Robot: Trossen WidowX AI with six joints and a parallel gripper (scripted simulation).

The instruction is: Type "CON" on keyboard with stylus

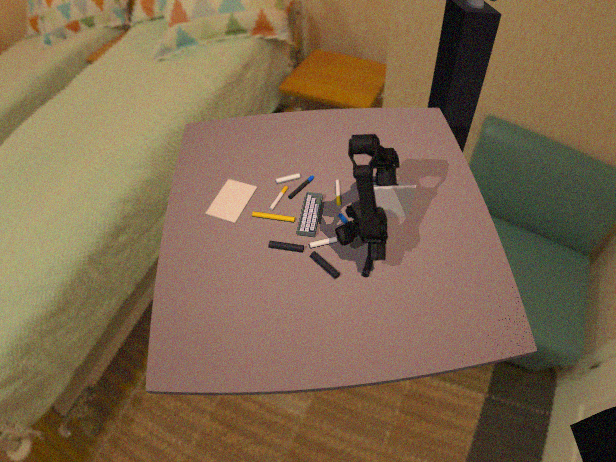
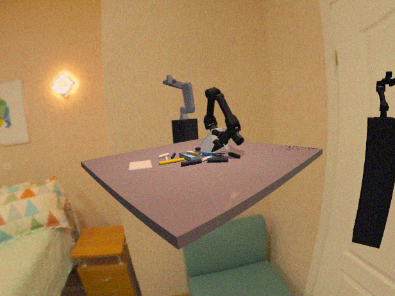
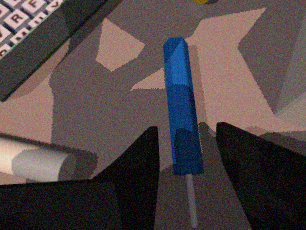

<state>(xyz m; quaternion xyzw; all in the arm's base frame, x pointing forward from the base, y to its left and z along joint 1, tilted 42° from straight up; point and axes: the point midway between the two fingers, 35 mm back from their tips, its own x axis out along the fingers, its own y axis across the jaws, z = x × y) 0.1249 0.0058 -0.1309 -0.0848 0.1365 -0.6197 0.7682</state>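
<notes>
Now: the blue stylus 10 mm to the left of my gripper tip and 20 mm below it. The rest, counted from my gripper tip: yellow marker (270 mm ahead, 100 mm to the right, 20 mm below); then white card (420 mm ahead, 220 mm to the right, 30 mm below).
</notes>
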